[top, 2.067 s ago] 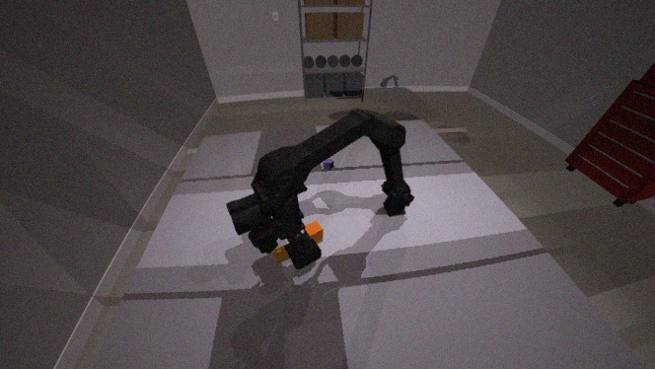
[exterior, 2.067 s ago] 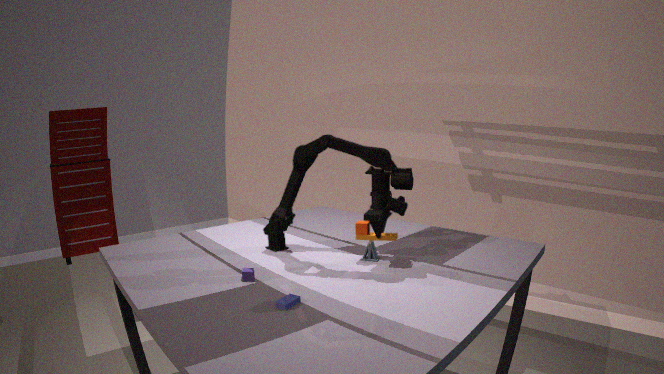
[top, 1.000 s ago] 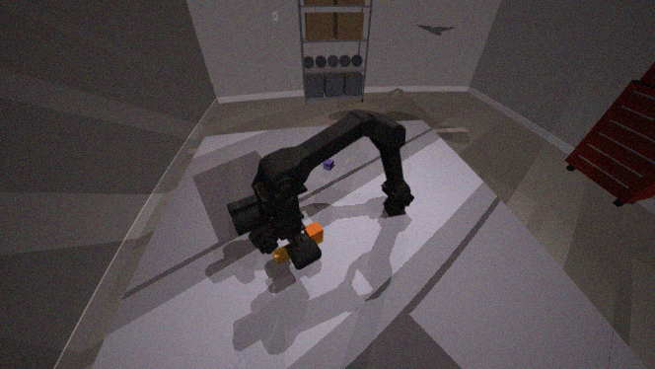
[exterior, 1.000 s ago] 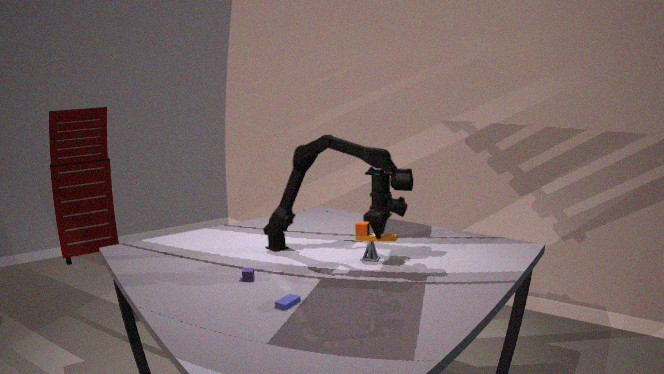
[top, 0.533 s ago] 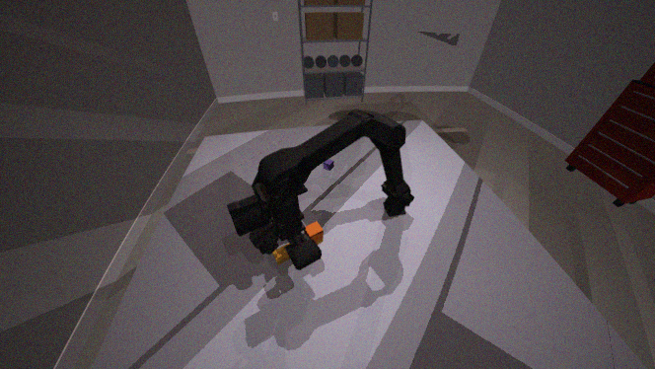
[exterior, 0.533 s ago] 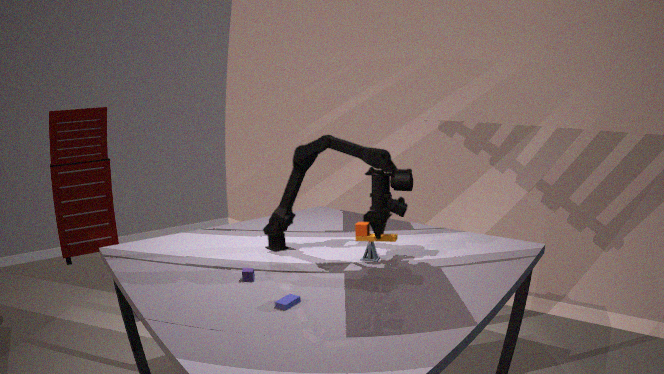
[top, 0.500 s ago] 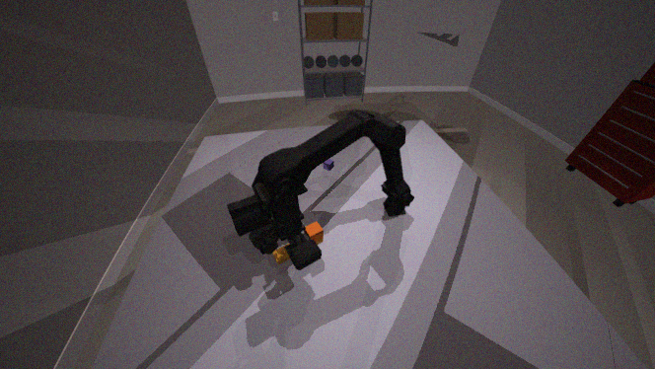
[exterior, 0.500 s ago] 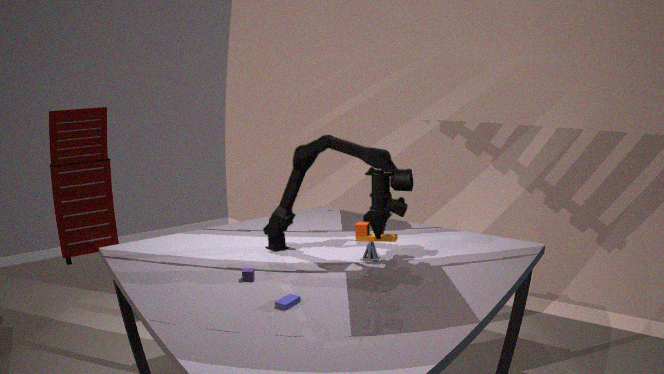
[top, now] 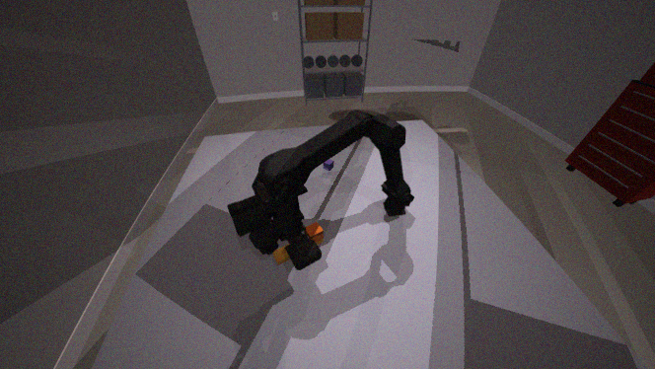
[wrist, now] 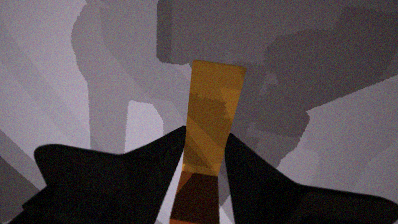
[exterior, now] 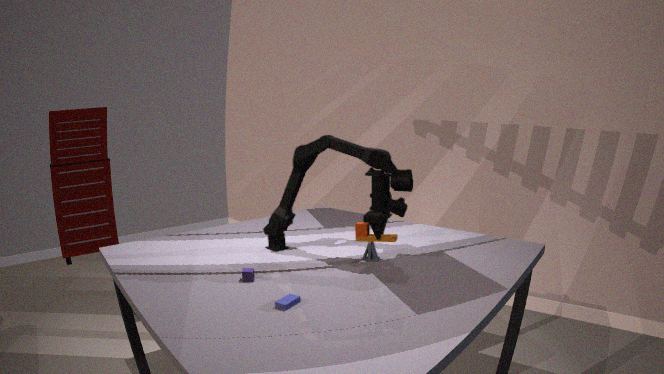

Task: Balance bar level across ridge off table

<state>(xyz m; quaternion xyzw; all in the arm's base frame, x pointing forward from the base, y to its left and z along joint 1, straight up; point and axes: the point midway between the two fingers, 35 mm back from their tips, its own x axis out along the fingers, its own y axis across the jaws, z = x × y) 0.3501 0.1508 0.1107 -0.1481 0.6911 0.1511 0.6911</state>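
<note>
Now: the yellow-orange bar 30 mm behind my gripper tip, 10 mm to the right of it and 10 mm above it. From my gripper tip the other things lie so: purple cube 150 mm behind, 420 mm to the right, 60 mm below; then flat blue block 60 mm ahead, 430 mm to the right, 70 mm below.
</note>
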